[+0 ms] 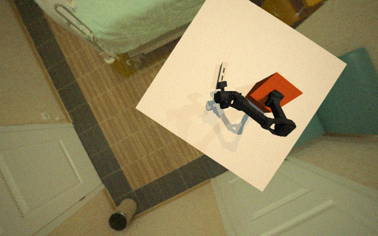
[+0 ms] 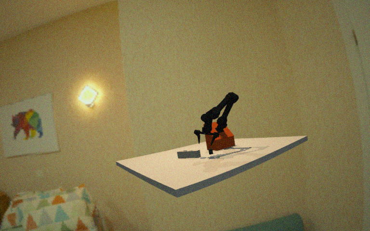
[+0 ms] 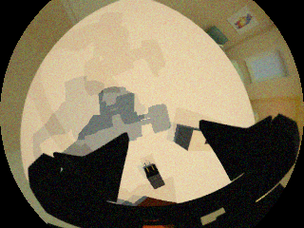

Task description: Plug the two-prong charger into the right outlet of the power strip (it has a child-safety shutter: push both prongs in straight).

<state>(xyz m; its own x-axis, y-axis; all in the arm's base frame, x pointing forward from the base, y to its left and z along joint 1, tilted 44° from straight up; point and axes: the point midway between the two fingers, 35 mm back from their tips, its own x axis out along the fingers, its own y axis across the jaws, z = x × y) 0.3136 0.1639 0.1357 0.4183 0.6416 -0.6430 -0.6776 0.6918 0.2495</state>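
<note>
My gripper tip is 100 mm past the dark two-prong charger, 80 mm to the left of it and 80 mm above it.
</note>
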